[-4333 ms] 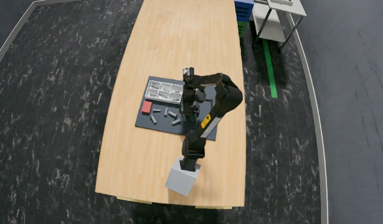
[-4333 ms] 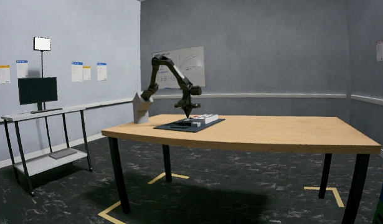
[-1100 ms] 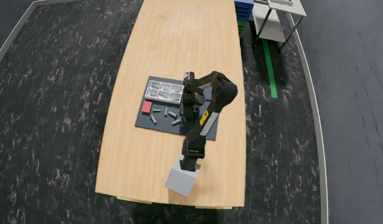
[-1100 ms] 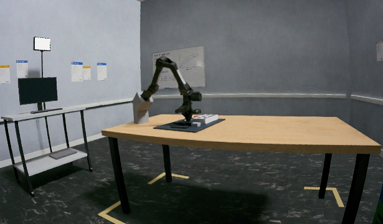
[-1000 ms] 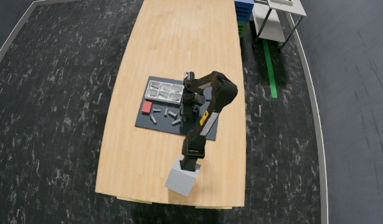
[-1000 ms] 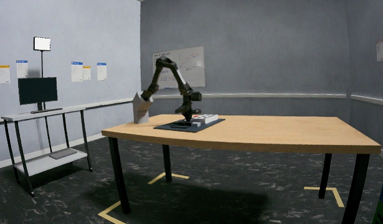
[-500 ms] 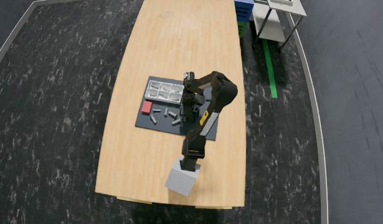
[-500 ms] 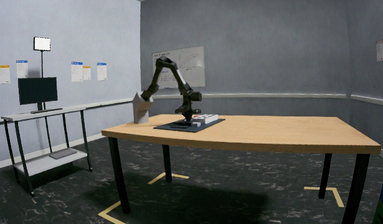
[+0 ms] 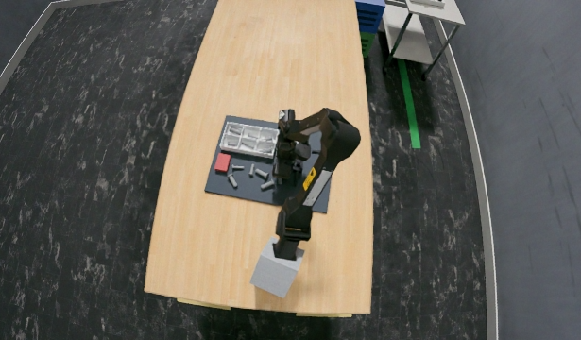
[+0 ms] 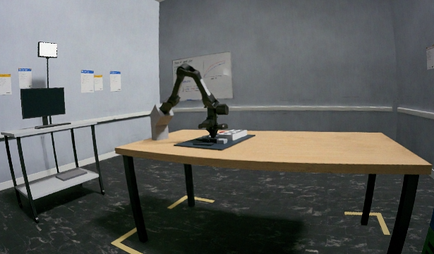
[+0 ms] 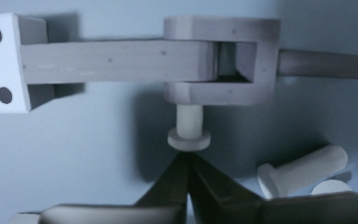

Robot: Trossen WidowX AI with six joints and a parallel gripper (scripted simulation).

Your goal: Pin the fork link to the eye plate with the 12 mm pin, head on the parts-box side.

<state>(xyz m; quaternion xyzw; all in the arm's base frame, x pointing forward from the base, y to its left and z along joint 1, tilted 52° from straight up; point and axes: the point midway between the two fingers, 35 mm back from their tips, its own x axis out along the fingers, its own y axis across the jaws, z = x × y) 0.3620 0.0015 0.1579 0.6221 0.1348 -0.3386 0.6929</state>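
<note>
Right now the eye plate is 5 cm to the right of my hand, 3 cm below it and 1 cm behind it. Also, from my hand: long dark bar: 13 cm to the right, 3 cm below, 1 cm behind; then pin: 6 cm behind, 3 cm to the left, 3 cm below; then dark mat: 4 cm to the left, 4 cm below, 2 cm ahead.
</note>
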